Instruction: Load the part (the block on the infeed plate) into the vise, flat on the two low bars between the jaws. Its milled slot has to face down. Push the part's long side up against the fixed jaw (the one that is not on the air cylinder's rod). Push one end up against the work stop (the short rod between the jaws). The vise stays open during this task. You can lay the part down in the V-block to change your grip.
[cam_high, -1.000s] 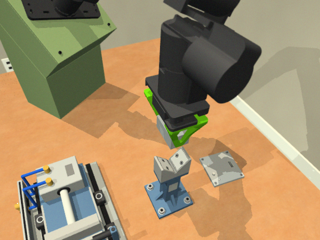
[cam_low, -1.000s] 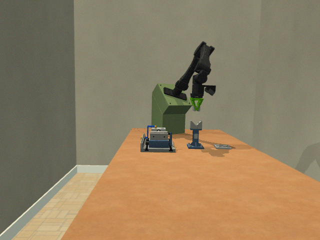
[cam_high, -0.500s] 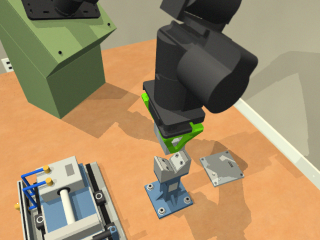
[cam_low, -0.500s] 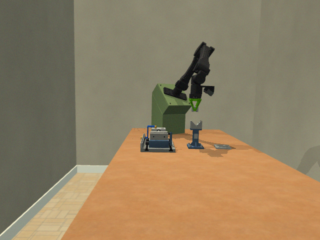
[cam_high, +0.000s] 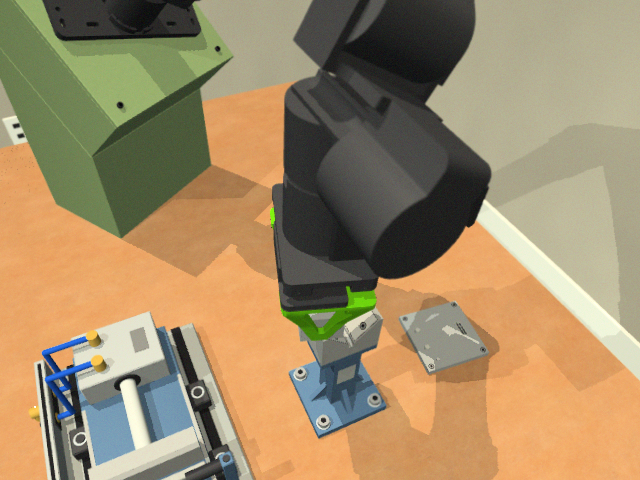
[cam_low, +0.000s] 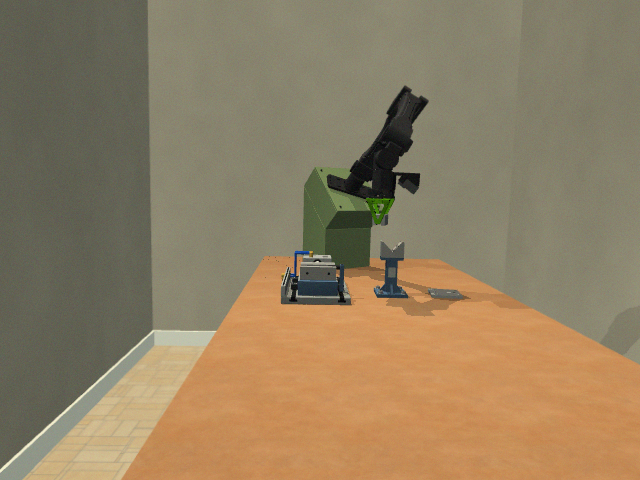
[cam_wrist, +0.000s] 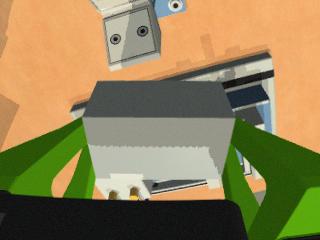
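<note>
The moving jaw lies 18 cm to the right of my hand and 15 cm below it. The rest, counted from my hand: grey part right at my hand; then work stop 3 cm ahead, 14 cm to the right, 13 cm below; then white cylinder rod 6 cm behind, 17 cm to the right, 15 cm below.
</note>
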